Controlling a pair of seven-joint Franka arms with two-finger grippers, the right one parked.
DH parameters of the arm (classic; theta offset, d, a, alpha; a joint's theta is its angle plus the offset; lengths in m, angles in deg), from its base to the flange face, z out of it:
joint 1: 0 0.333 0 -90
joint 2: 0 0 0 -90
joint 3: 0 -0.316 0.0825 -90
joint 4: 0 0 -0.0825 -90
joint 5: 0 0.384 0 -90
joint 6: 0 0 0.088 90
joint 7: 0 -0.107 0 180
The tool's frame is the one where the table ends.
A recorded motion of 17 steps. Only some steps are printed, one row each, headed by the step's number.
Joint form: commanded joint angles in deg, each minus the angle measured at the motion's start. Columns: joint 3, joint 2, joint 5, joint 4, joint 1, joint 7, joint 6.
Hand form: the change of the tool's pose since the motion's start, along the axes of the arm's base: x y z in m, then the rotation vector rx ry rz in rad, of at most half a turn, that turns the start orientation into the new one. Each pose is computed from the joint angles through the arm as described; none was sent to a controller.
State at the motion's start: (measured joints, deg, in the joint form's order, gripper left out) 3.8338 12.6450 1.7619 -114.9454 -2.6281 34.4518 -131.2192
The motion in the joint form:
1: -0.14 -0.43 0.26 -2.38 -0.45 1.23 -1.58
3: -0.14 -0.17 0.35 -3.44 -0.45 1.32 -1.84
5: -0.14 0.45 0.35 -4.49 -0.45 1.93 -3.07
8: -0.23 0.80 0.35 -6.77 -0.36 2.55 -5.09
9: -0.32 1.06 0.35 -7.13 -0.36 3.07 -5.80
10: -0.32 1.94 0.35 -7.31 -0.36 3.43 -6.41
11: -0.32 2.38 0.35 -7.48 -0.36 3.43 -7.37
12: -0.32 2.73 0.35 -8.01 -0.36 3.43 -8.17
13: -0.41 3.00 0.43 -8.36 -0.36 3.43 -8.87
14: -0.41 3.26 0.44 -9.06 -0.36 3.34 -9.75
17: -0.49 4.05 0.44 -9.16 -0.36 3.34 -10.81
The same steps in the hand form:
1: -0.0091 -0.0025 -0.0115 0.0034 0.0059 0.0122
3: -0.0139 -0.0020 -0.0219 0.0064 0.0241 0.0124
5: -0.0172 -0.0018 -0.0341 0.0056 0.0318 0.0225
8: -0.0258 0.0006 -0.0514 0.0055 0.0425 0.0354
9: -0.0266 0.0014 -0.0555 0.0047 0.0409 0.0457
10: -0.0271 0.0014 -0.0646 0.0043 0.0488 0.0518
11: -0.0267 0.0013 -0.0687 0.0026 0.0429 0.0516
12: -0.0287 0.0013 -0.0747 0.0020 0.0444 0.0513
13: -0.0296 0.0022 -0.0788 0.0025 0.0429 0.0516
14: -0.0325 0.0024 -0.0849 0.0022 0.0444 0.0495
17: -0.0320 0.0030 -0.0917 0.0009 0.0415 0.0507

